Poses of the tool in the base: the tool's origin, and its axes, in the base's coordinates. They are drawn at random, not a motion.
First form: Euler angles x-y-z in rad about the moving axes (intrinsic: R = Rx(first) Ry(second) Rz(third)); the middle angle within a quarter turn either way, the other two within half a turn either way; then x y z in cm.
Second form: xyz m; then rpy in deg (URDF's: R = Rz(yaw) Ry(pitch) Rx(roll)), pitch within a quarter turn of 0, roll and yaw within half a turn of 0. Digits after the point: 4 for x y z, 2 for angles.
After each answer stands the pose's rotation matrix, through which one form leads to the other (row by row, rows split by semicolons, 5 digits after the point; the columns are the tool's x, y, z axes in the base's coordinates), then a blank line. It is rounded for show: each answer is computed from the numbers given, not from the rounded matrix.
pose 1, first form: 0.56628, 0.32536, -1.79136, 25.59, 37.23, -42.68
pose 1, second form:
0.2559, 0.3723, -0.4268, -25.45, 27.68, -103.54
-0.20730 0.92458 0.31965; -0.86098 -0.01729 -0.50835; -0.46448 -0.38059 0.79963

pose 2, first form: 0.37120, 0.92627, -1.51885, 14.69, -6.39, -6.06
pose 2, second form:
0.1469, -0.0639, -0.0606, -52.33, 23.64, -88.05
0.03120 0.60001 0.79938; -0.91558 0.33796 -0.21794; -0.40092 -0.72510 0.55990

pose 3, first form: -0.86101, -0.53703, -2.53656, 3.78, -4.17, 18.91
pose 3, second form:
0.0378, -0.0417, 0.1891, 55.46, -9.05, -135.69
-0.70670 0.48872 -0.51159; -0.68982 -0.31528 0.65173; 0.15722 0.81348 0.55994

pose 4, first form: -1.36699, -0.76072, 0.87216, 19.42, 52.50, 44.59
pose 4, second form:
0.1942, 0.5250, 0.4459, -78.75, 41.31, 51.67
0.46588 -0.55464 -0.68944; 0.58923 -0.38682 0.70935; -0.66012 -0.73671 0.14661

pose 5, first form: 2.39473, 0.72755, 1.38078, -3.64, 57.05, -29.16
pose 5, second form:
-0.0364, 0.5705, -0.2916, -147.37, -49.40, -77.48
0.14105 -0.73336 0.66504; -0.63528 -0.58226 -0.50734; 0.75929 -0.35093 -0.54802

